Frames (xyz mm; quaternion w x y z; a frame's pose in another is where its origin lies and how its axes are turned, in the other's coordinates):
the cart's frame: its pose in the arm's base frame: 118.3 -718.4 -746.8 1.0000 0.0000 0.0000 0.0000
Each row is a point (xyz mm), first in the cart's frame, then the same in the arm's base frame.
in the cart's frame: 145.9 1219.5 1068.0
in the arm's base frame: 264.2 501.1 321.2
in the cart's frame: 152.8 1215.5 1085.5
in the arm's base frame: 271.1 497.1 338.7
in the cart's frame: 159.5 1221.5 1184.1
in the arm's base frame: 277.8 503.1 437.3
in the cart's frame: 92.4 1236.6 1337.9
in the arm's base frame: 210.7 518.2 591.1
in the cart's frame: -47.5 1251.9 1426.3
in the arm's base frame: 70.8 533.5 679.5
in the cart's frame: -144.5 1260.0 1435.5
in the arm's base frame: -26.2 541.6 688.7
